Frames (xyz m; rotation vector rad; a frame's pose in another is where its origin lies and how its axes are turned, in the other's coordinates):
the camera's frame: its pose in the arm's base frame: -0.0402 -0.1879 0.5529 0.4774 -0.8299 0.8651
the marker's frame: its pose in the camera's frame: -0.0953 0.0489 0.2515 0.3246 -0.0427 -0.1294
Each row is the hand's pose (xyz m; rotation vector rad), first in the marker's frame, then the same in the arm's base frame.
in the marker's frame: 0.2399 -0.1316 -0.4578 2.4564 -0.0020 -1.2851
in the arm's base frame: 0.0837 0.0533 0.5465 -2.7659 -1.4570 -0.0027
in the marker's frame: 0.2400 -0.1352 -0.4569 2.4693 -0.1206 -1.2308
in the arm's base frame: 0.0867 0.0512 0.5458 -2.7902 -1.3218 -0.0092
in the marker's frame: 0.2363 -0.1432 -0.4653 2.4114 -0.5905 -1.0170
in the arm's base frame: 0.0933 0.0538 0.5360 -2.8836 -0.7684 -0.0146
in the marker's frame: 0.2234 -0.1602 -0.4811 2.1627 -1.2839 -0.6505
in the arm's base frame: 0.1048 0.0557 0.5121 -2.8307 0.1030 0.0098
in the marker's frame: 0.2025 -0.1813 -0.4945 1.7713 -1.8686 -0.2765
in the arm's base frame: 0.1156 0.0511 0.4817 -2.5494 0.8726 0.0675
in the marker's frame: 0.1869 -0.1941 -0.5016 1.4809 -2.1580 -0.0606
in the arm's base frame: 0.1205 0.0463 0.4614 -2.3008 1.2645 0.1159
